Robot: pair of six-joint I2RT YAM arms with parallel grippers.
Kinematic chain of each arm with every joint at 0, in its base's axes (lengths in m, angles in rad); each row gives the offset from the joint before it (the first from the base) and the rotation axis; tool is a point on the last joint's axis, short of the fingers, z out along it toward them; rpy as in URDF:
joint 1: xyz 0 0 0.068 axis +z
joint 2: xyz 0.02 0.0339 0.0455 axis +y
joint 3: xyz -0.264 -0.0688 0 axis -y
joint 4: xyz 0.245 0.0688 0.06 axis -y
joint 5: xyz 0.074 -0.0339 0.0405 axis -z
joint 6: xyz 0.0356 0 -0.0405 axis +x
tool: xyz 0 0 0 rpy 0 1.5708 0
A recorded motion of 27 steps. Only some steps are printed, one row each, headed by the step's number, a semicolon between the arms.
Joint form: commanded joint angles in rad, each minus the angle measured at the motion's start. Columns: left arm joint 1, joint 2, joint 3, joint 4, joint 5, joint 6; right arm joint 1, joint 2, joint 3, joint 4, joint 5, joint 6.
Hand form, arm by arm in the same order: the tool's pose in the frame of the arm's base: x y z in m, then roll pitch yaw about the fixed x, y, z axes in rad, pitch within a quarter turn. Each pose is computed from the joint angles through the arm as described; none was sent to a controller.
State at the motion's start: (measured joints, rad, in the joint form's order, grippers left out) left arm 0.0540 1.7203 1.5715 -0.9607 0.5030 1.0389; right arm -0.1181 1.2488 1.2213 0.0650 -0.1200 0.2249
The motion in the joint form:
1: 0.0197 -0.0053 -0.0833 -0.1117 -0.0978 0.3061; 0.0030 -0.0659 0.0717 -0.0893 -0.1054 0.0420
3: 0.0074 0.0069 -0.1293 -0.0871 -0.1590 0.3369; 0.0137 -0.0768 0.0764 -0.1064 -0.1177 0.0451
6: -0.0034 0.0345 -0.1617 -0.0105 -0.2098 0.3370; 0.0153 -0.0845 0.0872 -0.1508 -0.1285 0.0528
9: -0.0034 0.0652 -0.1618 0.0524 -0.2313 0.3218; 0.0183 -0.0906 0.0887 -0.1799 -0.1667 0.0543
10: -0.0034 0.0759 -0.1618 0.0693 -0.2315 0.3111; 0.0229 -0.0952 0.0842 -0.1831 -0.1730 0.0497
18: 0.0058 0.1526 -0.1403 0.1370 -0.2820 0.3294; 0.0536 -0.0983 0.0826 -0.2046 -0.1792 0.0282
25: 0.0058 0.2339 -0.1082 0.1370 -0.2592 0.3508; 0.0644 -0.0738 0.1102 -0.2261 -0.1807 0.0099
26: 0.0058 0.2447 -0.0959 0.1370 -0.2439 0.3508; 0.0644 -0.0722 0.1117 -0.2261 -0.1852 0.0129
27: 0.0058 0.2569 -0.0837 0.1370 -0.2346 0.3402; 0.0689 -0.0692 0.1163 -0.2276 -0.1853 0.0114
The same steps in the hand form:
1: 0.3389 0.0110 0.2753 2.9449 0.4447 1.7696; 0.2645 -0.0226 0.4538 1.2414 1.3097 1.3629
3: 0.3386 0.0088 0.2585 2.9602 0.3760 1.7511; 0.2607 -0.0189 0.4562 1.2505 1.3079 1.3949
6: 0.3465 0.0072 0.2421 2.9363 0.3291 1.7443; 0.2573 -0.0177 0.4569 1.3565 1.3016 1.5101
9: 0.3568 0.0085 0.2335 2.9049 0.3160 1.7542; 0.2551 -0.0154 0.4557 1.4382 1.2998 1.6301
10: 0.3598 0.0087 0.2304 2.9018 0.3191 1.7631; 0.2540 -0.0139 0.4549 1.4478 1.3040 1.6500
18: 0.3782 0.0148 0.2114 2.8766 0.2685 1.7630; 0.2534 -0.0059 0.4527 1.5174 1.3214 1.7537
25: 0.3904 0.0148 0.1907 2.9244 0.2789 1.7495; 0.2591 -0.0034 0.4540 1.5896 1.3346 1.8361
26: 0.3933 0.0144 0.1902 2.9246 0.2938 1.7457; 0.2594 -0.0032 0.4542 1.5897 1.3315 1.8407
27: 0.3963 0.0143 0.1890 2.9289 0.3050 1.7545; 0.2600 -0.0021 0.4549 1.5894 1.3331 1.8450

